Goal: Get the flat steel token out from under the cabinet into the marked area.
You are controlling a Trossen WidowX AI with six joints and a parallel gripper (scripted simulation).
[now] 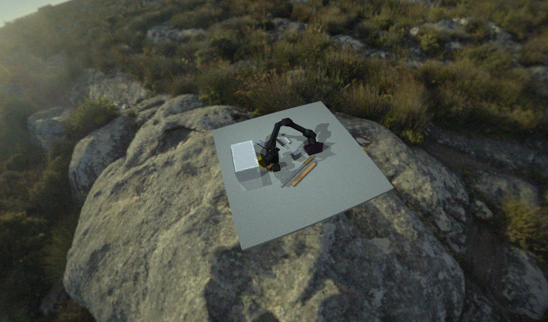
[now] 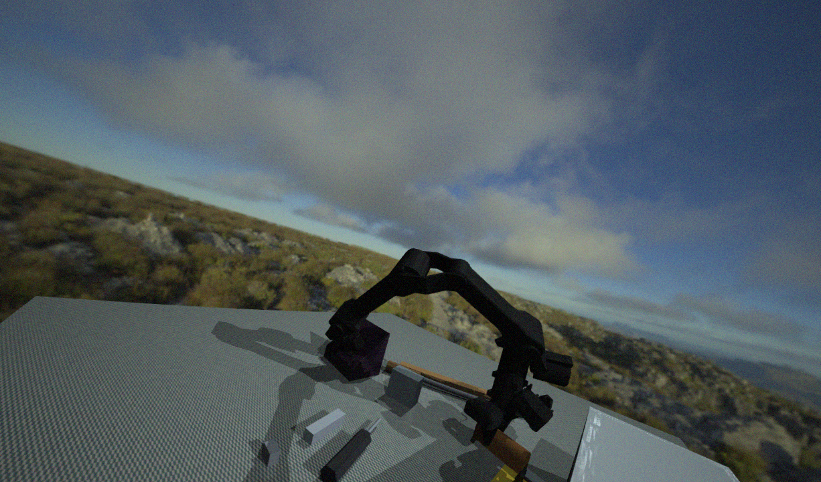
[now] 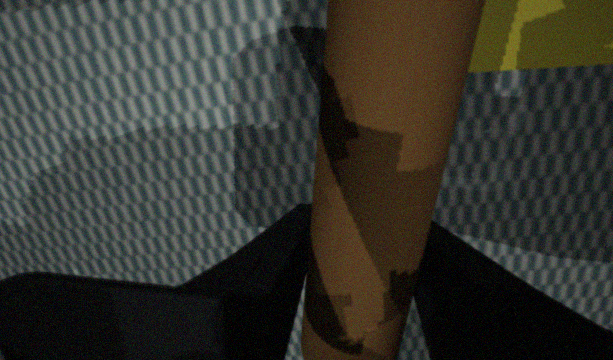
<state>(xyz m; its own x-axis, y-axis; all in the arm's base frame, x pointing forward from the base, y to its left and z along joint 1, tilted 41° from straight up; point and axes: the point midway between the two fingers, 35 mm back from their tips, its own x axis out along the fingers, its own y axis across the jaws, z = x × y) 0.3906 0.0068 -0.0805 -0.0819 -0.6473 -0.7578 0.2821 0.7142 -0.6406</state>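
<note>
The wooden stick is 19 cm behind my gripper tip and 16 cm to the left of it. Also, from my gripper tip: grey bar 23 cm behind, 25 cm to the right; then grey block 22 cm behind, 3 cm to the right, 3 cm above; then small grey cube 22 cm behind, 35 cm to the right.
</note>
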